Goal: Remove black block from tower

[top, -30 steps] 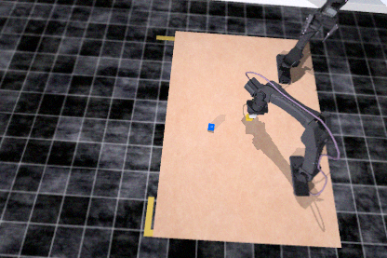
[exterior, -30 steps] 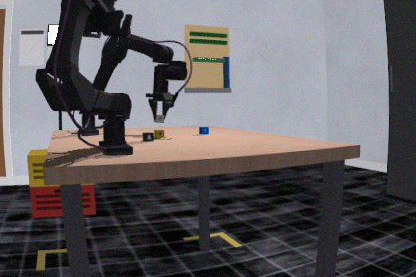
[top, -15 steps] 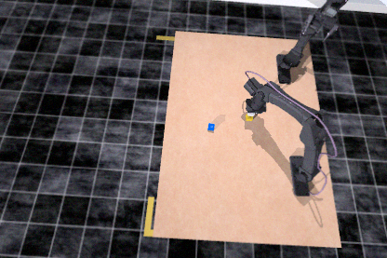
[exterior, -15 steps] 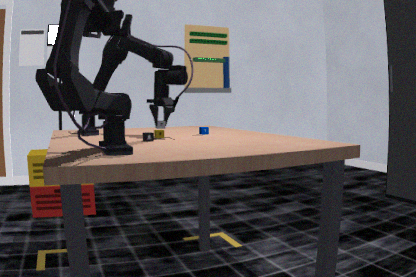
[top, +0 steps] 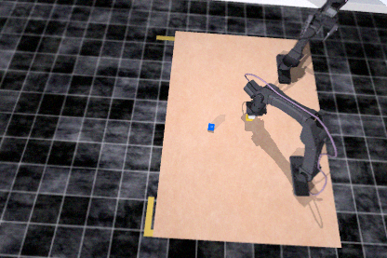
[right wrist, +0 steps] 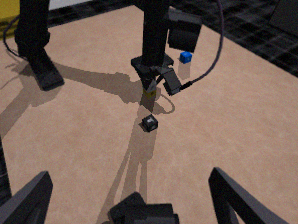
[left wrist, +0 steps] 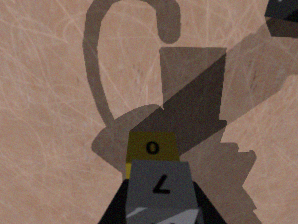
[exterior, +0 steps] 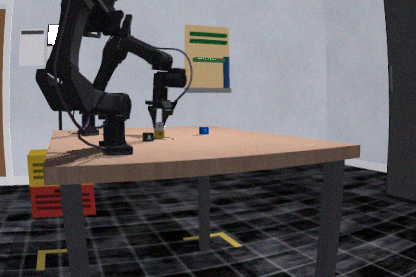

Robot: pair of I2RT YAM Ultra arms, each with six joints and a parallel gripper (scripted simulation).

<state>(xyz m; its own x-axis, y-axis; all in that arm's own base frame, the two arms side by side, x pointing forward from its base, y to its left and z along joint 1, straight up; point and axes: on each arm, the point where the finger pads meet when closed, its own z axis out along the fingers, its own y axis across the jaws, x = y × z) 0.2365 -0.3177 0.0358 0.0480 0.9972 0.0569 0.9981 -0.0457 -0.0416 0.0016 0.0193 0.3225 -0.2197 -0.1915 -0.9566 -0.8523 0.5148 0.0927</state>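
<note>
The grey block showing 7 lies right at my left hand. The rest, counted from my left hand: black block showing 6: 70 mm behind, 100 mm to the right, 30 mm below.
</note>
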